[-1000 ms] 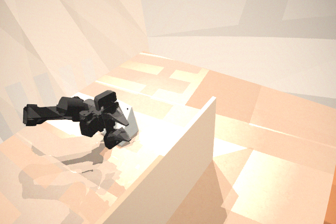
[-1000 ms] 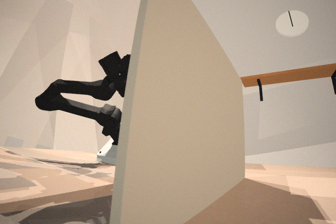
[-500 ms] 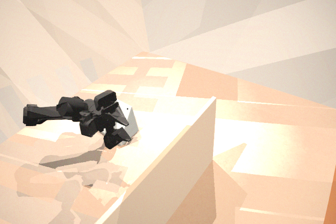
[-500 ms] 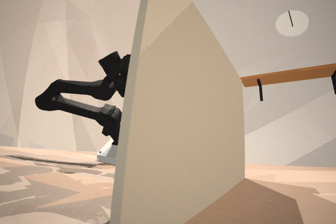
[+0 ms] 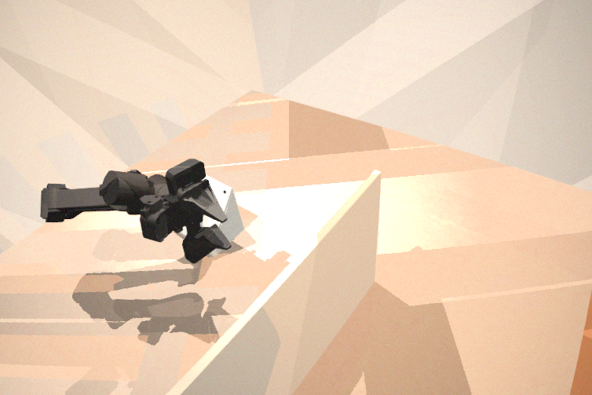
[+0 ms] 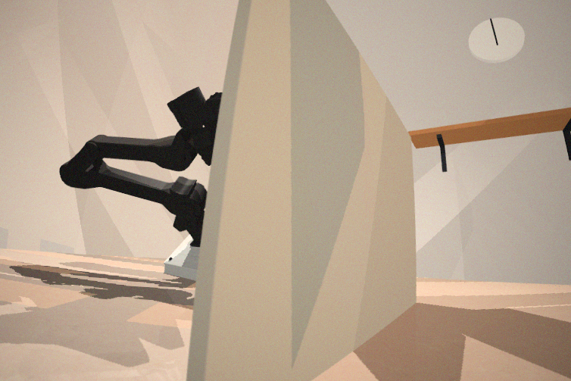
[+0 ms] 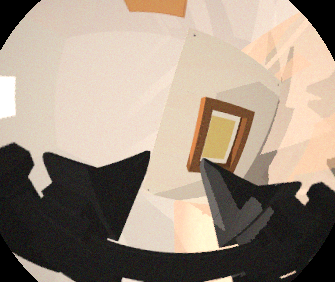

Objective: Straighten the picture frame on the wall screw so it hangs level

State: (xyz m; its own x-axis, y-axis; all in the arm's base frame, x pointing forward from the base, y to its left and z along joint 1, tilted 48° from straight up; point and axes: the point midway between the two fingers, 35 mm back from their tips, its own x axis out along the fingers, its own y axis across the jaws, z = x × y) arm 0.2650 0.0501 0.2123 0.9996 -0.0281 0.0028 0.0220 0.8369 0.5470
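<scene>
Right now my gripper tip is 120 mm short of the picture frame, 20 mm to the left of it and 110 mm above it. Round my gripper tip: wall panel: 130 mm ahead, 20 mm to the right, 120 mm below.
</scene>
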